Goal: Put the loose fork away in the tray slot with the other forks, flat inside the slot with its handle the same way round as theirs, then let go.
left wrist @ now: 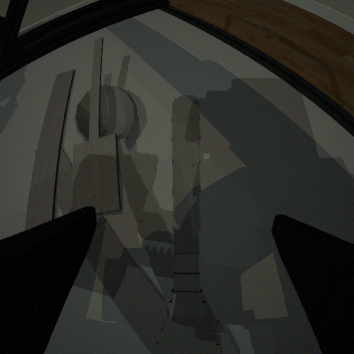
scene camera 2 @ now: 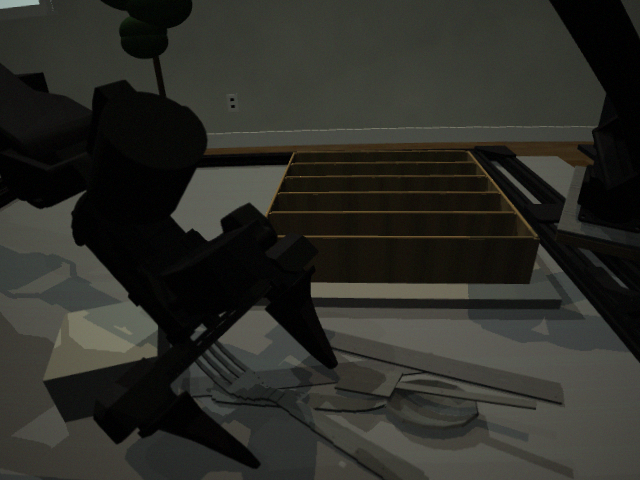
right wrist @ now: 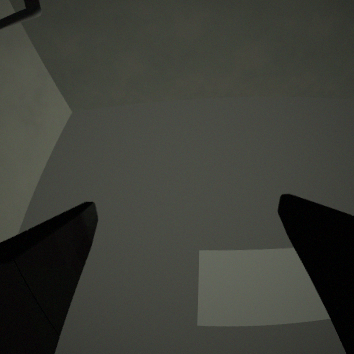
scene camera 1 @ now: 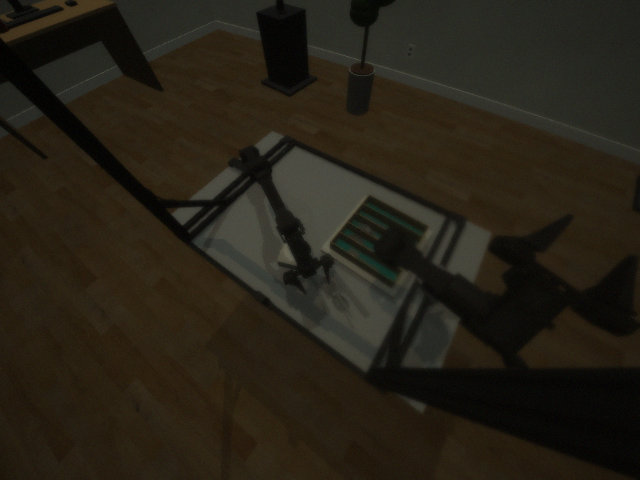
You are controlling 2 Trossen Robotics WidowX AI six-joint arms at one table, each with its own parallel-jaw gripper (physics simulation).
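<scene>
The loose fork (scene camera 2: 248, 383) (left wrist: 186, 150) lies on the white table, tines toward the pale block in scene camera 2. My left gripper (scene camera 1: 316, 287) (scene camera 2: 297, 414) (left wrist: 186, 220) is open and empty above it; the fork's long handle runs between the fingers in the left wrist view. The wooden tray (scene camera 1: 383, 269) (scene camera 2: 423, 260) has several parallel slots with teal floors and stands apart from the fork. Cutlery in some slots is too dark to identify; tray walls hide it in scene camera 2. My right gripper (scene camera 1: 602, 236) (right wrist: 189, 207) is open and empty, raised away from the table.
A flat strip (scene camera 2: 465, 366) (left wrist: 50, 150), a flat-bladed utensil (scene camera 2: 369, 379) (left wrist: 97, 175) and a round spoon bowl (scene camera 2: 434, 413) (left wrist: 125, 115) lie close beside the fork. A pale block (scene camera 2: 103, 338) stands near the tines. Dark rails edge the table. The right arm reaches over the tray in scene camera 1.
</scene>
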